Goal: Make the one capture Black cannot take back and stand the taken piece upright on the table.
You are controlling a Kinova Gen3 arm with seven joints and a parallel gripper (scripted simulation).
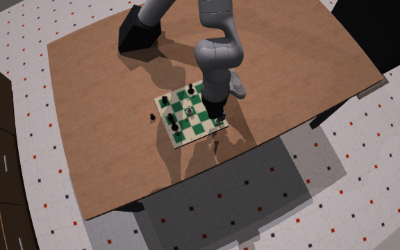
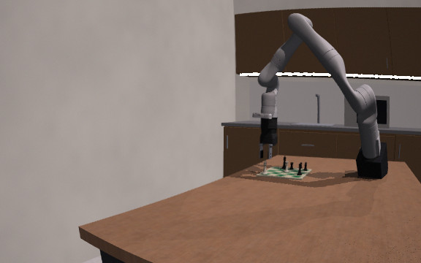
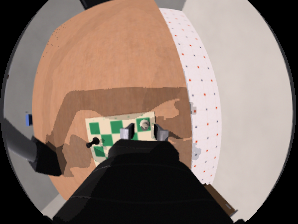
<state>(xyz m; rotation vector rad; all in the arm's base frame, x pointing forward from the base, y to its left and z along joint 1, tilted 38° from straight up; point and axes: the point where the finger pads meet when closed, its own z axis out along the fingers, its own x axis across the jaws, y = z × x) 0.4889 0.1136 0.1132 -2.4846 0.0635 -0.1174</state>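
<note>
My gripper is now 9 cm to the left of the cream chessboard, 9 cm above it and 7 cm past it.
</note>
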